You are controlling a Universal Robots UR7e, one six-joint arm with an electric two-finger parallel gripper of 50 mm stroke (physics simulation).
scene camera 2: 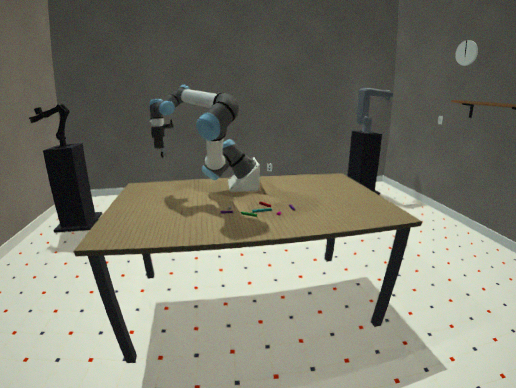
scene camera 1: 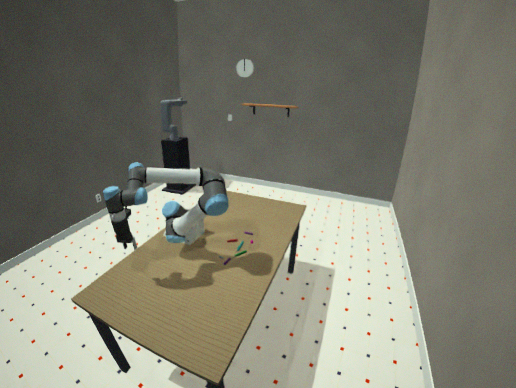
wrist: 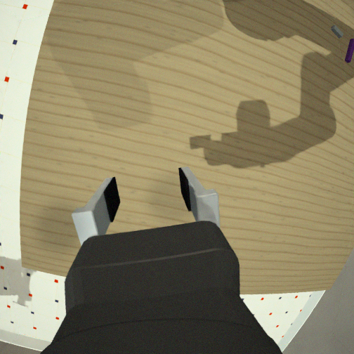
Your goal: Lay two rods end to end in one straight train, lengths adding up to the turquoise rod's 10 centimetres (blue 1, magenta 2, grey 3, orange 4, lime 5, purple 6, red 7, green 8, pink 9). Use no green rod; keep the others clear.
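Frame: origin at the arm's base, x right, y ahead, z up, level; millimetres.
Where they show: gripper, between the fingertips: (scene camera 2: pixel 164 158) (scene camera 1: pixel 130 248); arm's base, origin of its link: (scene camera 2: pixel 246 170).
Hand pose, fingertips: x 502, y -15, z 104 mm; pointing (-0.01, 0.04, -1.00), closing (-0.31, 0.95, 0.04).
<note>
Things, the pixels of their top centre, and the offset from my fingertips. Level surfaces: height alone.
- turquoise rod, centre of its top: (scene camera 2: pixel 262 209) (scene camera 1: pixel 240 245) dz -197, dx -492, dy +420 mm
- green rod, centre of its top: (scene camera 2: pixel 248 213) (scene camera 1: pixel 240 252) dz -197, dx -418, dy +451 mm
- red rod, centre of its top: (scene camera 2: pixel 265 203) (scene camera 1: pixel 232 240) dz -197, dx -527, dy +348 mm
- small magenta rod, centre of its top: (scene camera 2: pixel 279 212) (scene camera 1: pixel 251 241) dz -197, dx -562, dy +475 mm
- short grey rod, centre of its top: (scene camera 1: pixel 221 256) dz -197, dx -343, dy +352 mm
- wooden table, height of its surface: dz -207 mm
My gripper (scene camera 1: pixel 130 246) (scene camera 2: pixel 161 154) (wrist: pixel 148 185) is open and empty, high up and well away from the rods. The turquoise rod (scene camera 1: pixel 240 245) (scene camera 2: pixel 262 210) lies on the table, with the green rod (scene camera 1: pixel 241 253) (scene camera 2: pixel 249 214) close by. A red rod (scene camera 1: pixel 232 240) (scene camera 2: pixel 265 204) lies on the robot-base side of the turquoise one. A small magenta rod (scene camera 1: pixel 252 242) (scene camera 2: pixel 279 213) and a purple rod (scene camera 1: pixel 249 233) (scene camera 2: pixel 292 207) lie to its right in scene camera 2. Another purple rod (scene camera 1: pixel 227 261) (scene camera 2: pixel 227 212) (wrist: pixel 350 50) lies beside a short grey rod (scene camera 1: pixel 221 257) (wrist: pixel 337 31).
The wooden table (scene camera 1: pixel 200 315) (scene camera 2: pixel 150 230) carries the arm's white base (scene camera 2: pixel 244 184) at its back edge. The arm's shadow falls over part of the table, around the grey and nearer purple rods. Black pedestals (scene camera 2: pixel 67 185) (scene camera 2: pixel 364 160) with other arms stand on the floor beyond the table.
</note>
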